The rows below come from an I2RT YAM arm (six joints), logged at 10 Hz.
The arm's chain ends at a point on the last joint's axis. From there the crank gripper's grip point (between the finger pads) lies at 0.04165 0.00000 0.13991 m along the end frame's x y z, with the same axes.
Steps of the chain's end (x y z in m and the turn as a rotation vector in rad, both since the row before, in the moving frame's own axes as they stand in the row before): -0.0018, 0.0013, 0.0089, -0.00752, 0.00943, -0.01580; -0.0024, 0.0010, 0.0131, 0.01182, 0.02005, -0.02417; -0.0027, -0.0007, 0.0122, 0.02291, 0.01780, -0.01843; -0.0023, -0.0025, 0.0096, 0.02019, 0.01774, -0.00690; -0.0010, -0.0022, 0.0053, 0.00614, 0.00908, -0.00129; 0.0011, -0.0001, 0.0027, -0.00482, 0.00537, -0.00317; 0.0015, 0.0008, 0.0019, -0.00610, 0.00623, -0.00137; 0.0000, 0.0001, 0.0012, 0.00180, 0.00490, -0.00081
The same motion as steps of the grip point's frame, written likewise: -0.0005, 0.0017, 0.0085, -0.00752, 0.00943, -0.01580; 0.0004, -0.0017, 0.0122, 0.01182, 0.02005, -0.02417; -0.0003, -0.0047, 0.0114, 0.02291, 0.01780, -0.01843; 0.0002, -0.0056, 0.0088, 0.02019, 0.01774, -0.00690; 0.0003, -0.0031, 0.0049, 0.00614, 0.00908, -0.00129; 0.0019, 0.0004, 0.0025, -0.00482, 0.00537, -0.00317; 0.0024, 0.0016, 0.0016, -0.00610, 0.00623, -0.00137; 0.0007, -0.0002, 0.0010, 0.00180, 0.00490, -0.00081
